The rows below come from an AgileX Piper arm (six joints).
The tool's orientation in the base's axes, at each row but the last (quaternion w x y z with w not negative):
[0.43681 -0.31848 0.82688 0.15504]
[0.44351 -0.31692 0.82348 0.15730]
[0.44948 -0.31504 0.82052 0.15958]
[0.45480 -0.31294 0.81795 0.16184]
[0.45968 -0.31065 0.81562 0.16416]
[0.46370 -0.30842 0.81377 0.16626]
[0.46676 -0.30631 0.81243 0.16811]
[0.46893 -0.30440 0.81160 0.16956]
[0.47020 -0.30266 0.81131 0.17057]
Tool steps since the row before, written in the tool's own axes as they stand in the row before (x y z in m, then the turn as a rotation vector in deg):
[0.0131 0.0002 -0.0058 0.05 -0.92 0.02]
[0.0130 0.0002 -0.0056 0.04 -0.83 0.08]
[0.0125 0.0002 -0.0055 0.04 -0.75 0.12]
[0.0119 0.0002 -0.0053 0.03 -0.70 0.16]
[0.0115 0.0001 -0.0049 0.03 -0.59 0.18]
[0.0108 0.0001 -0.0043 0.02 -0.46 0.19]
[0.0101 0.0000 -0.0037 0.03 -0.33 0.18]
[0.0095 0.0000 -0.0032 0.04 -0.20 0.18]
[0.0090 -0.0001 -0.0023 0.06 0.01 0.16]
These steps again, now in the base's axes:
[-0.0092 -0.0081 -0.0075 0.60 -0.70 -0.03]
[-0.0089 -0.0078 -0.0077 0.58 -0.59 -0.06]
[-0.0086 -0.0075 -0.0075 0.56 -0.51 -0.08]
[-0.0082 -0.0071 -0.0072 0.55 -0.45 -0.10]
[-0.0077 -0.0067 -0.0072 0.49 -0.36 -0.11]
[-0.0070 -0.0061 -0.0070 0.42 -0.25 -0.11]
[-0.0062 -0.0055 -0.0068 0.32 -0.16 -0.11]
[-0.0057 -0.0050 -0.0066 0.23 -0.06 -0.12]
[-0.0048 -0.0043 -0.0066 0.08 0.08 -0.13]

